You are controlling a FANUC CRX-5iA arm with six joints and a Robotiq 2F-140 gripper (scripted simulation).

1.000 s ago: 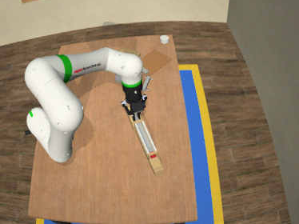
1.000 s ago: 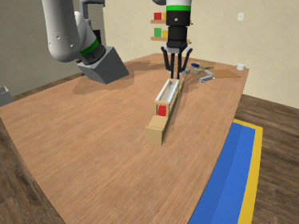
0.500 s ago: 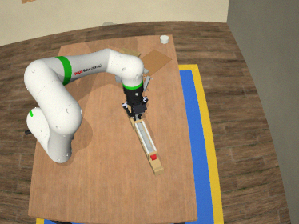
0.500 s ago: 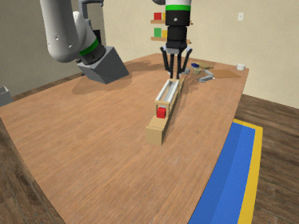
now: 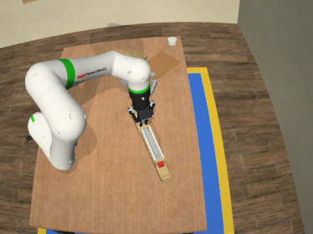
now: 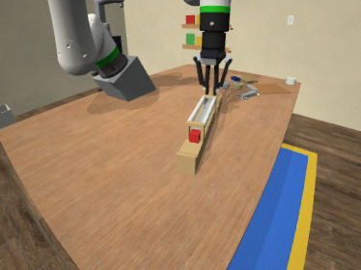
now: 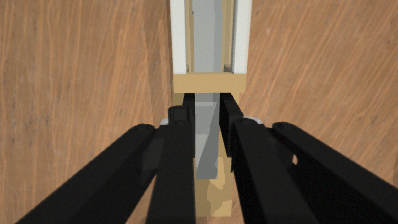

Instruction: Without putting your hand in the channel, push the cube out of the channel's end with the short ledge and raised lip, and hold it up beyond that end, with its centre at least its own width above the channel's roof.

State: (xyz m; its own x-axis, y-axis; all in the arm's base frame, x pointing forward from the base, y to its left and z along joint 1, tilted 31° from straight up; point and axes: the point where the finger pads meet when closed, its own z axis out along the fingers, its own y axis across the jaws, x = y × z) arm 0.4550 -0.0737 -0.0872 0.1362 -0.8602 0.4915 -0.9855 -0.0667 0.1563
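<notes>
Now: hand 3 cm above the grey push rod. From my hand the other things lie so: grey hexagonal block: 4 cm behind, 38 cm to the left, 7 cm below; then red cube: 3 cm ahead, 23 cm to the right, 3 cm below; then channel: 2 cm ahead, 12 cm to the right, 3 cm below.
</notes>
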